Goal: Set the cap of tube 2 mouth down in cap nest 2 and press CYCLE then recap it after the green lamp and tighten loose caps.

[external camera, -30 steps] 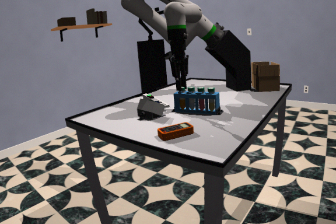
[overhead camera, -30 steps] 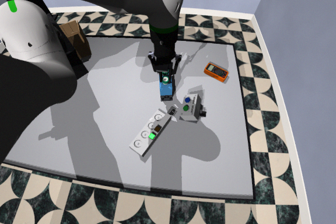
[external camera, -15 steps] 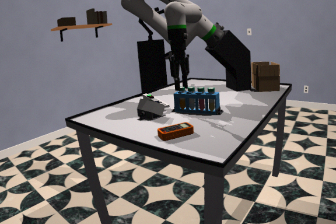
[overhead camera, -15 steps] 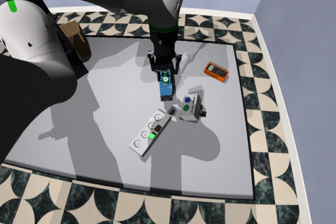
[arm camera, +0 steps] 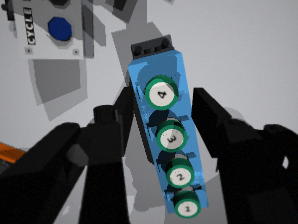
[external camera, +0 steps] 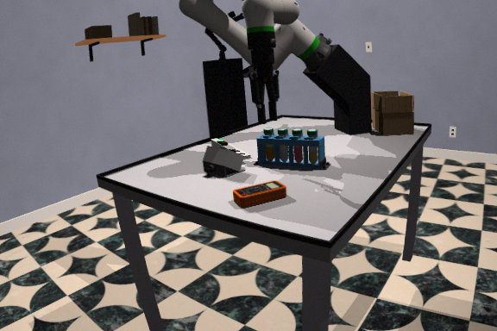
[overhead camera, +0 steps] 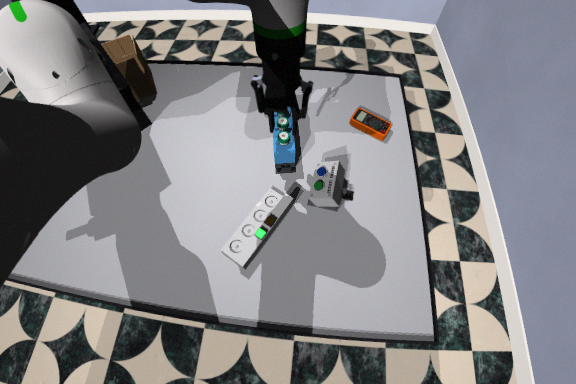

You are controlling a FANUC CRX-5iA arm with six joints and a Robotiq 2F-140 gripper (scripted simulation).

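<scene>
Right now my hand is 90 mm short of the green ready key, 130 mm to the left of it and 110 mm above it. Also, from my hand: blue cycle key 100 mm ahead, 90 mm to the right, 110 mm below; then key housing 110 mm ahead, 110 mm to the right, 120 mm below; then cap 100 mm to the left, 60 mm below.
</scene>
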